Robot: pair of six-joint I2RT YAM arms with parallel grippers.
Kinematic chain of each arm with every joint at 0, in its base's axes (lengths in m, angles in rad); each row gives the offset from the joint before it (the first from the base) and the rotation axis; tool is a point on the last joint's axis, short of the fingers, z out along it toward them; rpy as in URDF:
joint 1: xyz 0 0 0.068 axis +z
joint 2: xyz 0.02 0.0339 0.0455 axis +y
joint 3: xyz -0.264 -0.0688 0 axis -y
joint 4: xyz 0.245 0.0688 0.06 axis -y
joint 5: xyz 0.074 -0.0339 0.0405 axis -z
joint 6: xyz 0.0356 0 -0.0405 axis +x
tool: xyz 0 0 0 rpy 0 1.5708 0
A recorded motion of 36 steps. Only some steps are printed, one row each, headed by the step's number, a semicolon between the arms.
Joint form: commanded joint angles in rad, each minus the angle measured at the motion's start. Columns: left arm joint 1, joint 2, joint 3, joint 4, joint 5, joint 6; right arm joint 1, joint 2, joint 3, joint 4, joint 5, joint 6.
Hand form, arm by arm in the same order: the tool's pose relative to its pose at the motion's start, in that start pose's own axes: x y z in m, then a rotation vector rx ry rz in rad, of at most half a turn. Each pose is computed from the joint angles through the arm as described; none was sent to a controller.
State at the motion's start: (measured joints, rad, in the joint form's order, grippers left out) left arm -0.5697 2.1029 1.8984 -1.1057 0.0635 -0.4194; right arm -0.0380 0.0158 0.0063 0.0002 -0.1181 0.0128
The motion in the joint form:
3: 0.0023 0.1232 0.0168 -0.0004 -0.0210 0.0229; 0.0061 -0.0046 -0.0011 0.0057 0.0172 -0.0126
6: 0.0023 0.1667 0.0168 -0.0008 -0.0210 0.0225; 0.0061 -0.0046 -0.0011 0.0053 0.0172 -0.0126
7: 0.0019 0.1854 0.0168 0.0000 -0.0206 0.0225; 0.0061 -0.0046 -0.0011 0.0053 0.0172 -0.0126
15: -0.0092 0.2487 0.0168 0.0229 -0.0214 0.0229; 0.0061 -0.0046 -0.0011 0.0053 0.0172 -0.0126
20: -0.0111 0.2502 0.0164 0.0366 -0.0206 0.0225; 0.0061 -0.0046 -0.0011 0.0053 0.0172 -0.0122
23: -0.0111 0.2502 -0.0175 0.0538 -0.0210 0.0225; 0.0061 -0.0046 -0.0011 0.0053 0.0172 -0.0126
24: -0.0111 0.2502 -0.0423 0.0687 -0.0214 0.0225; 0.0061 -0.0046 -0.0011 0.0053 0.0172 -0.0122
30: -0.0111 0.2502 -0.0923 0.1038 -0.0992 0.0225; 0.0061 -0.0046 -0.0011 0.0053 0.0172 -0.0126
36: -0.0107 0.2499 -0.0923 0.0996 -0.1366 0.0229; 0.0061 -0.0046 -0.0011 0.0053 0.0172 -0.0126
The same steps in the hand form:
3: -0.0041 0.0036 0.0495 -0.0620 0.0893 0.0150; -0.0006 0.0001 -0.0002 0.0110 -0.0092 -0.0136
6: -0.0030 0.0054 0.0684 -0.0793 0.1295 0.0122; -0.0006 0.0001 -0.0002 0.0110 -0.0088 -0.0136
7: -0.0023 0.0061 0.0765 -0.0860 0.1462 0.0116; -0.0006 0.0001 -0.0002 0.0110 -0.0088 -0.0136
15: 0.0009 0.0039 0.1046 -0.1013 0.1841 0.0209; -0.0006 0.0001 -0.0002 0.0110 -0.0088 -0.0136
20: 0.0002 0.0026 0.1057 -0.0956 0.1738 0.0229; -0.0006 0.0001 -0.0002 0.0110 -0.0088 -0.0132
23: 0.0052 0.0054 0.1129 -0.1027 0.1890 0.0221; -0.0006 0.0001 -0.0002 0.0110 -0.0088 -0.0136
24: 0.0087 0.0074 0.1182 -0.1070 0.1979 0.0216; -0.0006 0.0001 -0.0002 0.0110 -0.0088 -0.0132
30: 0.0147 0.0139 0.1284 -0.1840 0.1807 0.0301; -0.0006 0.0001 -0.0002 0.0110 -0.0088 -0.0136
36: 0.0144 0.0154 0.1280 -0.2197 0.1695 0.0345; -0.0006 0.0001 -0.0002 0.0110 -0.0088 -0.0136

